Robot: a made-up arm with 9 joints. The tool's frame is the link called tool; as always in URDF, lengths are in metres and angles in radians.
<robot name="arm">
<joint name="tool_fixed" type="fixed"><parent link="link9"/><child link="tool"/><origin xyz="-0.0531 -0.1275 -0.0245" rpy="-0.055 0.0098 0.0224"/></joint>
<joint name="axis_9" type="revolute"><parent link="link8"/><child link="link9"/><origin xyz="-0.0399 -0.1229 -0.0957"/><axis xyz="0.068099 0.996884 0.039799"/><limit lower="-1.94" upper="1.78" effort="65" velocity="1.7"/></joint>
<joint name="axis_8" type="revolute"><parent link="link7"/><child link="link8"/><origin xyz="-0.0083 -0.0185 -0.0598"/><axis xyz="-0.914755 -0.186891 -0.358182"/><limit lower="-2.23" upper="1.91" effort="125" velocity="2.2"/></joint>
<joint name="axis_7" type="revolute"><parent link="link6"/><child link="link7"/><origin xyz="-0.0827 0.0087 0.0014"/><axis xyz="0 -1 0"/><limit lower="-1.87" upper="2.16" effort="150" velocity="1.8"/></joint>
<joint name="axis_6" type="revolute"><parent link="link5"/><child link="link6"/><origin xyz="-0.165 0.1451 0.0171"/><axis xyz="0 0 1"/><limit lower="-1.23" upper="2.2" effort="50" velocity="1.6"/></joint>
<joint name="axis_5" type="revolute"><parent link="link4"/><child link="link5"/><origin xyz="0.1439 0.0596 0.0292"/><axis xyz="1 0 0"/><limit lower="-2.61" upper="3.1" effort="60" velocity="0.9"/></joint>
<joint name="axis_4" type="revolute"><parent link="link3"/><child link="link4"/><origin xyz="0.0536 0.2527 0.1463"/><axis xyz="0 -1 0"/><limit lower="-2.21" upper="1.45" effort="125" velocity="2.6"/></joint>
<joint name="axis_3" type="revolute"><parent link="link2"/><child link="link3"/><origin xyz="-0.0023 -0.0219 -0.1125"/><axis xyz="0 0 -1"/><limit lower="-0.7" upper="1.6" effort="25" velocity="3"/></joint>
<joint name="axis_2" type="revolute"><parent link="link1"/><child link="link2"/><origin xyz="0.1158 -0.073 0.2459"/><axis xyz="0 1 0"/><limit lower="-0.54" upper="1.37" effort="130" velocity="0.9"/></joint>
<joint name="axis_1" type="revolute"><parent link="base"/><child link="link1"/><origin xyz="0.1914 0.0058 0.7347"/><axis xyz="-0.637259 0.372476 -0.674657"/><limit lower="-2.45" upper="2.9" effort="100" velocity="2.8"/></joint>
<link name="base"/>
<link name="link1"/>
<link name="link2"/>
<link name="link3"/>
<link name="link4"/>
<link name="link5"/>
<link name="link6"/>
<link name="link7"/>
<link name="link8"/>
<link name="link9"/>
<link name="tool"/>
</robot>
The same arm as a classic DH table. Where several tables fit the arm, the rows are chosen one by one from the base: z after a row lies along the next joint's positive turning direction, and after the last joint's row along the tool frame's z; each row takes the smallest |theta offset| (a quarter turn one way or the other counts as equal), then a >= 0, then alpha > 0; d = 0 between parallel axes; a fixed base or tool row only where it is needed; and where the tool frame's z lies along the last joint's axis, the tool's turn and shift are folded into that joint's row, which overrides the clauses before.
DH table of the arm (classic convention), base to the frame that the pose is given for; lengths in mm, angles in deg. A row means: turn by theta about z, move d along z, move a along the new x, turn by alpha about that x. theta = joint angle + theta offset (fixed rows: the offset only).
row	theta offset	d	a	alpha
base (fixed)	59.69	586.3	101.6	-132.43
axis_1	68.48	-498.2	-84.7	68.13
axis_2	-43.37	8.8	-2.3	-90
axis_3	0	-33.8	53.6	-90
axis_4	90	-312.3	29.2	90
axis_5	-90	-21.1	145.1	-90
axis_6	90	18.5	82.7	-90
axis_7	-68.62	4.2	-52.7	-79.23
axis_8	-0.73	94.3	-73.2	-105.24
axis_9	-68.58	-242	44.2	-84.53
tool (fixed)	-174.81	-19.6	0	0
Joint limits (deg, base to tool): -140.37..166.16 -30.94..78.5 -40.11..91.67 -126.62..83.08 -149.54..177.62 -70.47..126.05 -107.14..123.76 -127.77..109.43 -111.15..101.99

